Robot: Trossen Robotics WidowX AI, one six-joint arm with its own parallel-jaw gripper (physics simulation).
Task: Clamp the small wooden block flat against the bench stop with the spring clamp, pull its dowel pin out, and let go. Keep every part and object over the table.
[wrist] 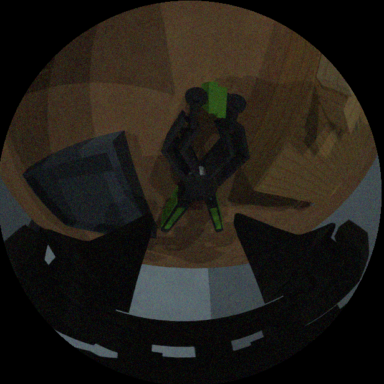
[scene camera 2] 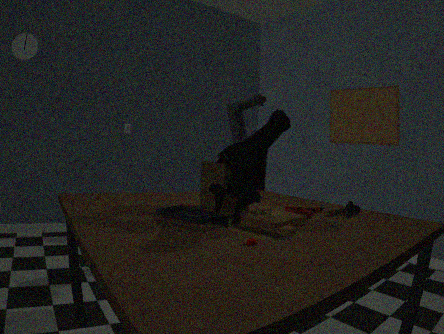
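Seen in the pictures: gripper, fingertip midpoint: [scene camera 2: 225,215]; arm's base at its link origin: [scene camera 2: 216,171].
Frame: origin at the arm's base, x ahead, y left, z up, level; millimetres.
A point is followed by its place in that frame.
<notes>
My gripper [wrist: 193,219] is open, with its black fingers apart on both sides of the spring clamp's handles. The black spring clamp [wrist: 199,186] shows between them, its green-lined handle ends spread and its green jaw pads close together at the far end; no block shows between the pads. A pale wooden piece [wrist: 300,175] lies to the right of the clamp, apart from it, with more wooden parts beyond. I cannot tell which piece is the small block or the bench stop, and no dowel pin can be made out. In the scene view the arm hides the fingertips.
A dark blue tray [scene camera 2: 187,214] @[x 108, y -204, z -154 mm] [wrist: 90,185] is left of the gripper. An upright wooden board [scene camera 2: 212,175] @[x 31, y -42, z -15 mm] stands beside the arm. A small red object [scene camera 2: 251,242] @[x 506, y -246, z -150 mm] lies nearer on the table [scene camera 2: 225,285] @[x 681, y -470, z -157 mm]. Red items [scene camera 2: 302,210] @[x 280, y 269, z -146 mm] and a black object [scene camera 2: 352,209] @[x 466, y 405, z -127 mm] are at the right.
</notes>
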